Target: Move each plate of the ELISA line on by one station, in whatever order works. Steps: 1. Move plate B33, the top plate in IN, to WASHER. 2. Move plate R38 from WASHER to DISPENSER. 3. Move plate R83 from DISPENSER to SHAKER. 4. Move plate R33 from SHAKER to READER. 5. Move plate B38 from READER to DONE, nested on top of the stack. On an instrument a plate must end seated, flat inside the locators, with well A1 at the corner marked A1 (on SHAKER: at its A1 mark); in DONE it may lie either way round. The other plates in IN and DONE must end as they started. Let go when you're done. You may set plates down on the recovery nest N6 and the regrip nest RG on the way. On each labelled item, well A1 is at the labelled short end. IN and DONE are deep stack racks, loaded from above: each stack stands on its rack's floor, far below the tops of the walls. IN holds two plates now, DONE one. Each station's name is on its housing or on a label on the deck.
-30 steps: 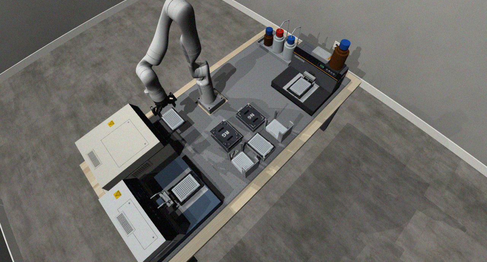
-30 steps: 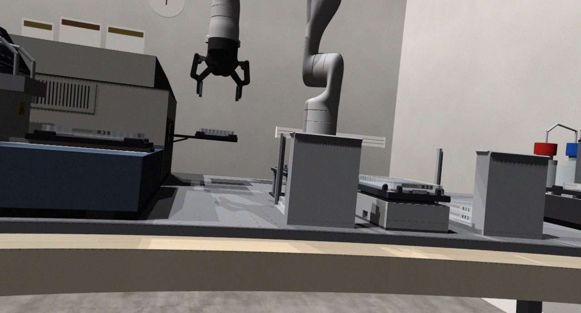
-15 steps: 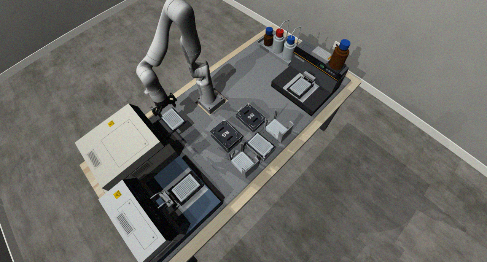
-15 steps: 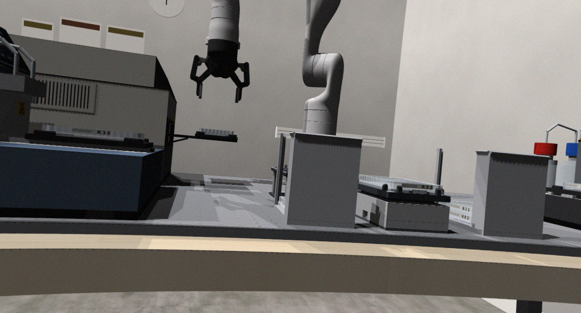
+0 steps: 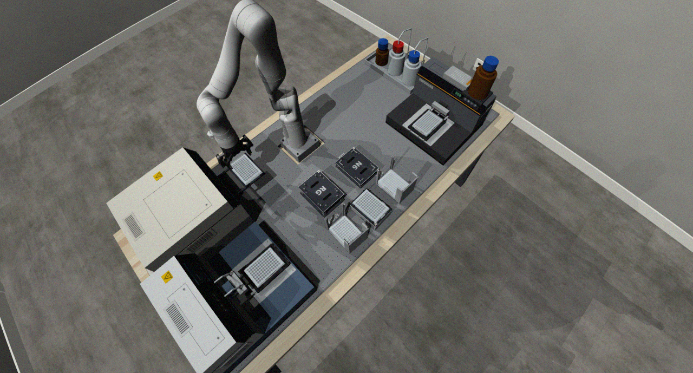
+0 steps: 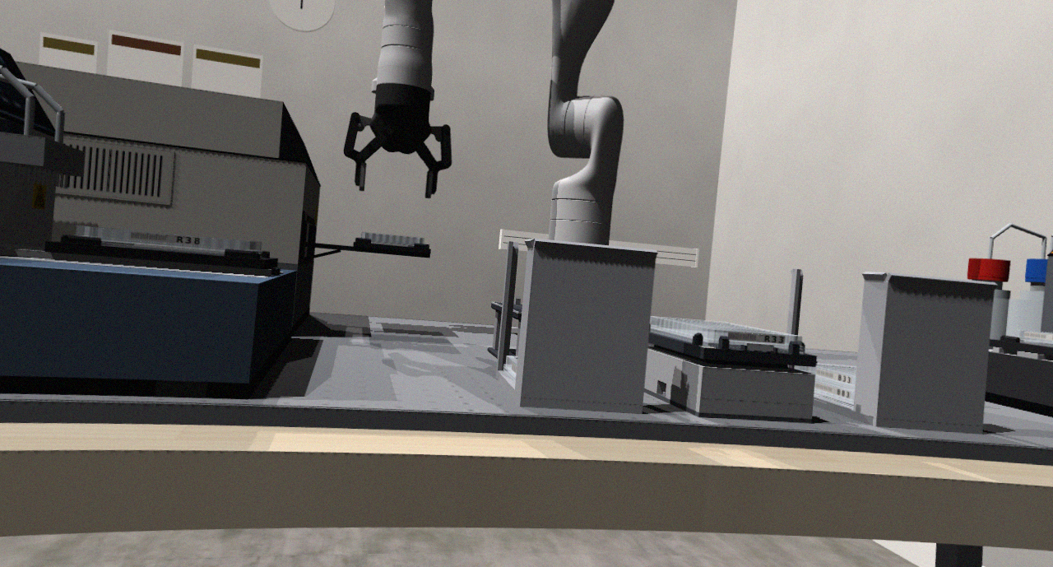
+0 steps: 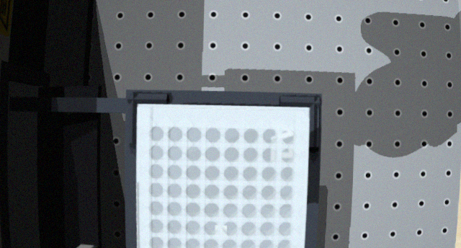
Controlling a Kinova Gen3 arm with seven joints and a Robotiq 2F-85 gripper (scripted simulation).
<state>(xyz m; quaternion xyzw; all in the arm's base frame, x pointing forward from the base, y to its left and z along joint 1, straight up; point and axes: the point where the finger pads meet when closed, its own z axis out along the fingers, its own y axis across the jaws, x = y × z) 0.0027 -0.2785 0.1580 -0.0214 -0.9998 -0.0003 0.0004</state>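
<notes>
Now: hand 7 cm above the plate B38. Also, from my hand: washer manifold: 36 cm ahead, 31 cm to the right, 4 cm below; RG nest: 28 cm ahead, 17 cm to the left, 14 cm below; plate R38: 37 cm ahead, 21 cm to the right, 10 cm below.
</notes>
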